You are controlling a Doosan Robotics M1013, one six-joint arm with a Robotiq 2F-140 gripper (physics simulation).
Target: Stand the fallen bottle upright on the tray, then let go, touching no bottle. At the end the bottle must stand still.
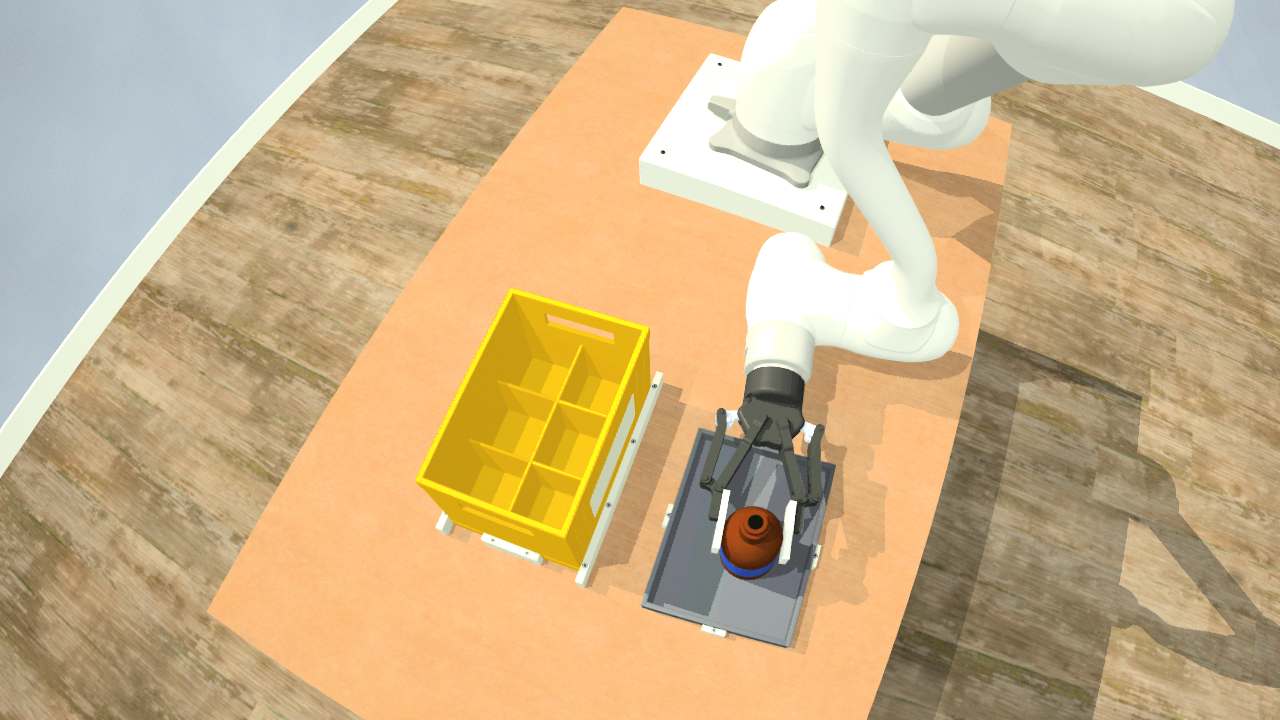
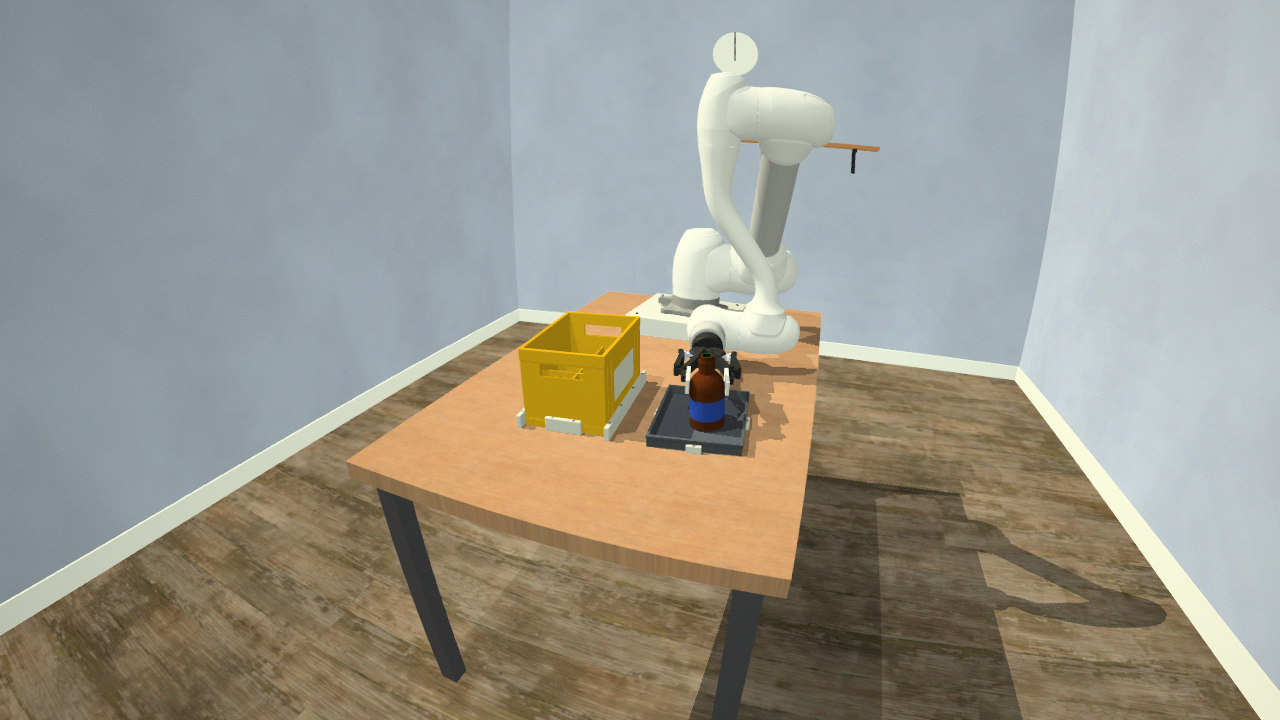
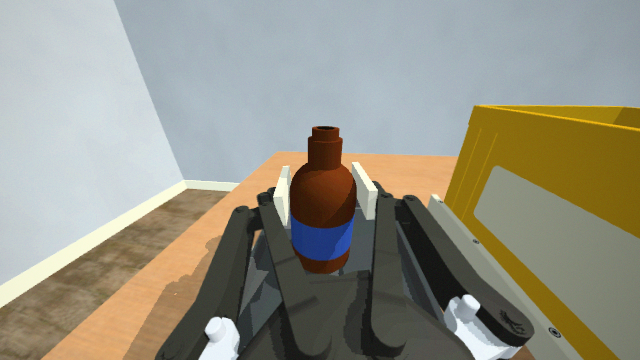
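Seen in the pictures: gripper, fingertip midpoint: (image 1: 749, 556) (image 2: 707, 388) (image 3: 321, 175); arm's base, origin of the base link: (image 1: 776, 138).
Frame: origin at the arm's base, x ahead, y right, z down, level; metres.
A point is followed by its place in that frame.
Observation:
The brown bottle (image 1: 751, 543) @[y -0.271, x 0.664, z -0.081 m] (image 2: 707, 385) @[y -0.279, x 0.677, z -0.060 m] (image 3: 323, 200) @[y -0.258, x 0.612, z -0.055 m] with a blue band is upright over the grey tray (image 1: 671, 561) @[y -0.191, x 0.699, z 0.047 m] (image 2: 669, 441) @[y -0.235, x 0.759, z 0.035 m]. Its base is inside the tray's rim, at or very close to the tray floor; whether it touches cannot be told for certain. My gripper (image 1: 753, 530) @[y -0.276, x 0.670, z -0.051 m] (image 2: 707, 382) @[y -0.276, x 0.670, z -0.051 m] (image 3: 321, 175) @[y -0.276, x 0.670, z -0.051 m] reaches in level from the robot's side and is shut on the bottle, one white pad on each side of its body below the neck. The tray floor right under the bottle is hidden.
A yellow crate (image 1: 608, 420) @[y -0.067, x 0.629, z -0.123 m] (image 2: 565, 394) @[y -0.015, x 0.786, z -0.033 m] (image 3: 550, 150) @[y -0.077, x 0.665, z -0.098 m] with empty compartments stands beside the tray, held by white strips (image 1: 620, 479) @[y -0.082, x 0.643, z 0.022 m]. Small white blocks (image 1: 713, 630) @[y -0.283, x 0.754, z 0.037 m] sit against the tray's outer sides. The robot's white base plate (image 1: 733, 192) @[y 0.007, x 0.154, z 0.000 m] is at the back of the table.

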